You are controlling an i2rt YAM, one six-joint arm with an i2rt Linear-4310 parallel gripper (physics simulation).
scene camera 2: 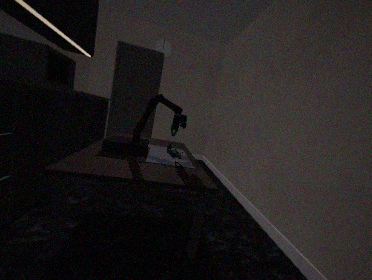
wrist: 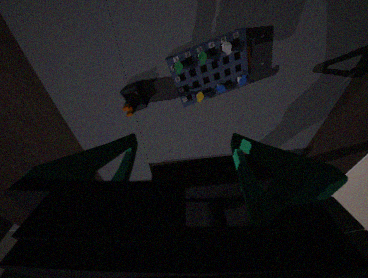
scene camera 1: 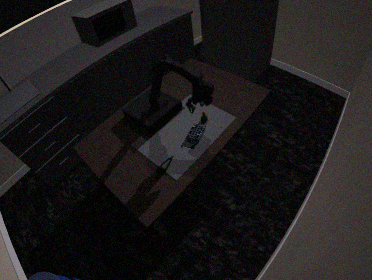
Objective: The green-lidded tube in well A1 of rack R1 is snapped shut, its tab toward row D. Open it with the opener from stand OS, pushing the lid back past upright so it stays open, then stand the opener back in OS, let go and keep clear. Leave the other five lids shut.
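Seen in the pictures: gripper, fingertip midpoint: (scene camera 2: pixel 172 136) (wrist: pixel 184 138) (scene camera 1: pixel 196 109); arm's base, link origin: (scene camera 2: pixel 135 140) (wrist: pixel 211 204) (scene camera 1: pixel 156 107).
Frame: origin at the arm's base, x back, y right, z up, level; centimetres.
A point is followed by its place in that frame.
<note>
The blue rack R1 (wrist: pixel 244 54) @(z -4.9, x -38.6, y -4.6 cm) (scene camera 1: pixel 195 132) @(z -4.8, x -35.7, y -8.4 cm) lies on the pale mat. In the wrist view, the green lid at A1 (wrist: pixel 178 66) @(z -3.6, x -35.3, y -15.0 cm) looks shut at the rack's upper left corner; its tab is too dark to make out. Another green lid (wrist: pixel 202 56) @(z -3.6, x -37.2, y -11.7 cm), a white lid (wrist: pixel 226 47) @(z -3.6, x -38.9, y -8.4 cm), a yellow lid (wrist: pixel 200 96) @(z -3.6, x -31.2, y -10.5 cm) and two blue lids (wrist: pixel 220 88) @(z -3.6, x -33.0, y -7.3 cm) (wrist: pixel 242 80) @(z -3.6, x -34.9, y -3.9 cm) look down too. The dark stand OS (wrist: pixel 134 92) @(z -5.9, x -29.6, y -22.2 cm) is left of the rack, with orange tips (wrist: pixel 128 110) @(z -0.4, x -28.6, y -22.1 cm) of what looks like the opener. My gripper (wrist: pixel 184 138) @(z 8.7, x -30.7, y -14.8 cm) (scene camera 1: pixel 196 105) @(z 8.7, x -30.7, y -14.8 cm) (scene camera 2: pixel 174 130) @(z 8.7, x -30.7, y -14.8 cm) is open and empty, high above the mat, apart from both.
The pale mat (scene camera 1: pixel 220 118) @(z -7.9, x -35.7, y -32.0 cm) (wrist: pixel 150 30) @(z -7.8, x -39.2, y -19.8 cm) lies on the brown table (scene camera 1: pixel 250 92) @(z -8.2, x -30.8, y -72.3 cm). A dark block (wrist: pixel 261 47) @(z -7.8, x -40.3, y -0.2 cm) adjoins the rack's right end in the wrist view. The arm's dark base (scene camera 1: pixel 145 117) @(z 0.3, x -3.8, y 11.5 cm) stands beside the mat. Arm shadows cross the mat and table.
</note>
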